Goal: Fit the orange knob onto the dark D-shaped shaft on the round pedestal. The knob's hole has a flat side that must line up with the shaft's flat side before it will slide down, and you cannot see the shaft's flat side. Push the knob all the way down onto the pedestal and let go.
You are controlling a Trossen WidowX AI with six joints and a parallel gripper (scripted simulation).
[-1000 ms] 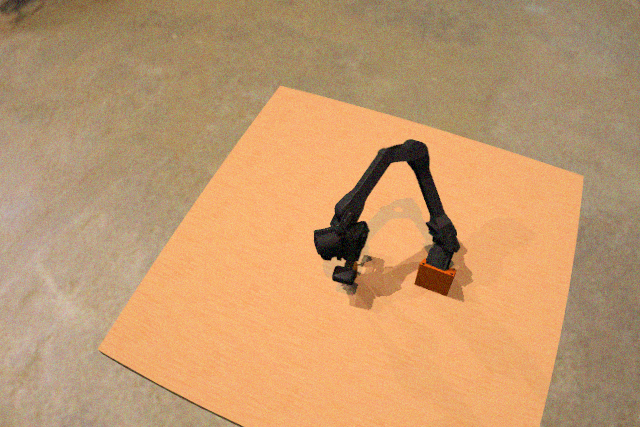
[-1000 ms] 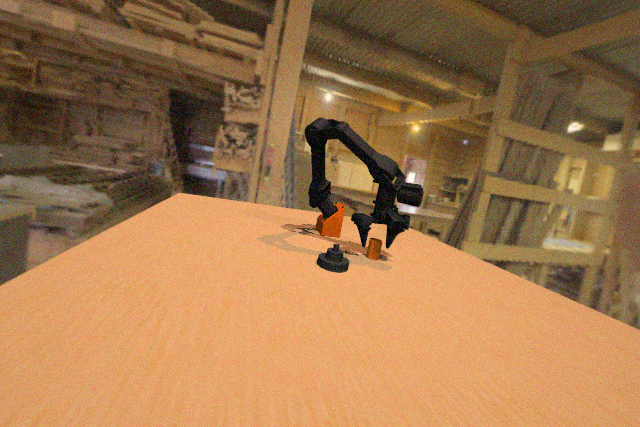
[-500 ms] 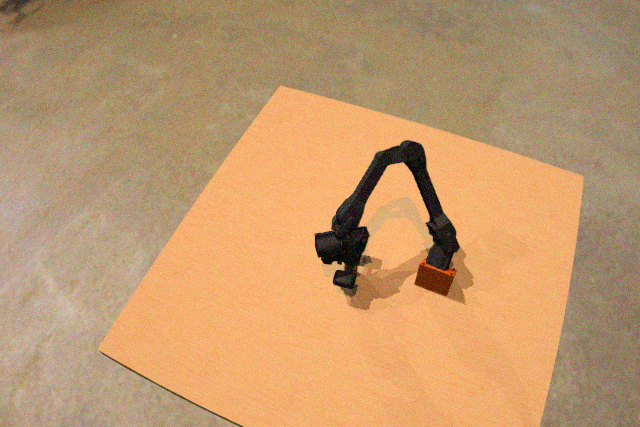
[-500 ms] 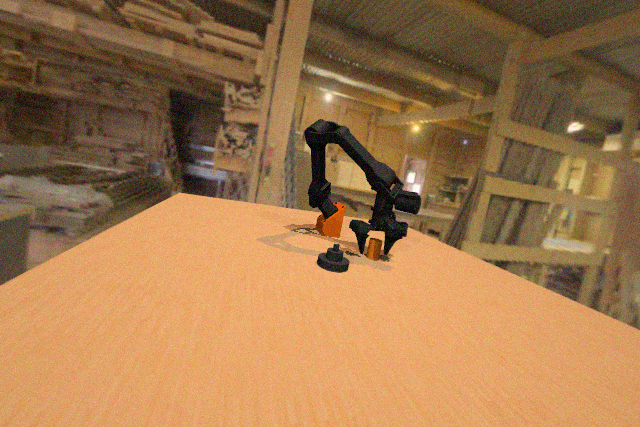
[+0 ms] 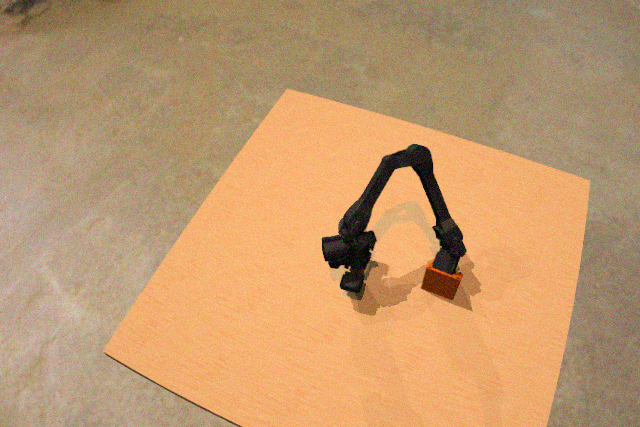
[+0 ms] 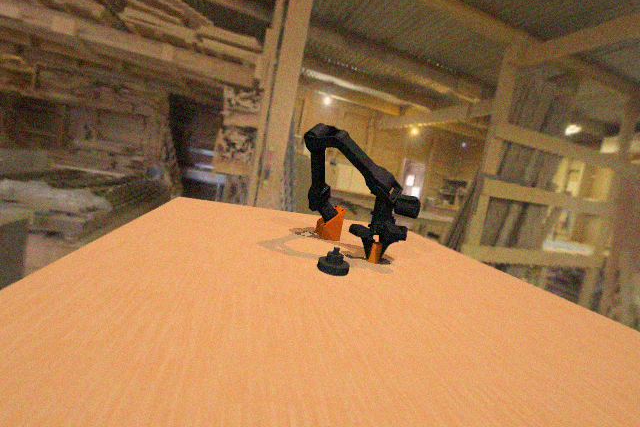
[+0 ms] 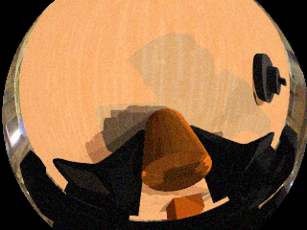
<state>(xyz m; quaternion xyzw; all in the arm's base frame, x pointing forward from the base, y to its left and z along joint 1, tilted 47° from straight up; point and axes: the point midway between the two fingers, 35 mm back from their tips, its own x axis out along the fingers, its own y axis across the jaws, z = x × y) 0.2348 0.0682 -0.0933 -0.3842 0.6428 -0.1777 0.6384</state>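
My gripper tip is now 15 cm to the left of the dark round pedestal, 11 cm short of it and 2 cm below it. The rest, counted from my gripper tip: orange knob (2 cm above).
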